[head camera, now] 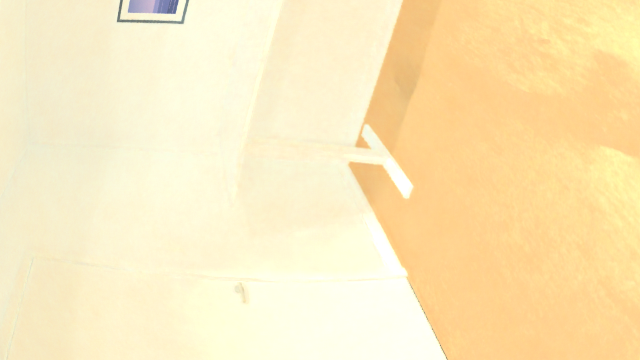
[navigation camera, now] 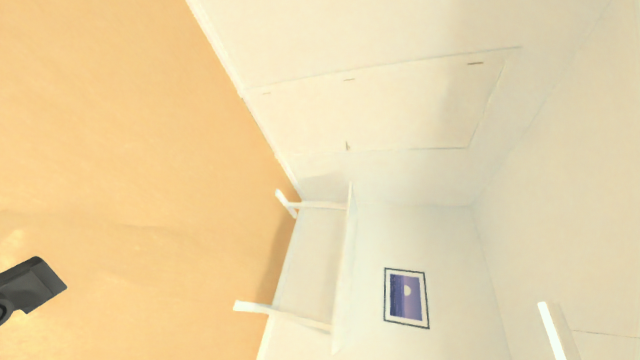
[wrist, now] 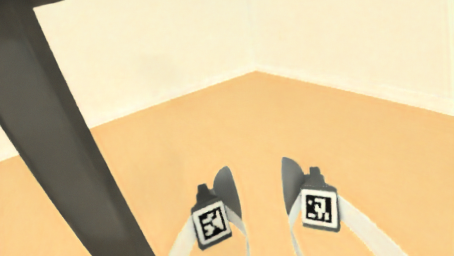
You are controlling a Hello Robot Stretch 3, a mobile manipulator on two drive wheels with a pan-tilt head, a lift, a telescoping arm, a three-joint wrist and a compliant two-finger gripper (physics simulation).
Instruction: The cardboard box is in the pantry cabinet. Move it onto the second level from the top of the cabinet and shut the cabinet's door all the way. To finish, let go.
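My gripper [wrist: 257, 180] shows in the wrist view. It is open, with a gap between its two fingers, and no object is between them. It hangs above the tan floor, facing a corner where two pale walls meet. The cardboard box does not show in the head, navigation or wrist view. The pantry cabinet and its door cannot be made out in these views either.
The head and navigation views are turned sideways. A white table with T-shaped legs [head camera: 397, 175] [navigation camera: 250, 306] stands by the wall. Near it are a framed picture [head camera: 152, 6] [navigation camera: 406, 300] and a pale door [head camera: 150, 320] [navigation camera: 400, 110] in the wall, shut.
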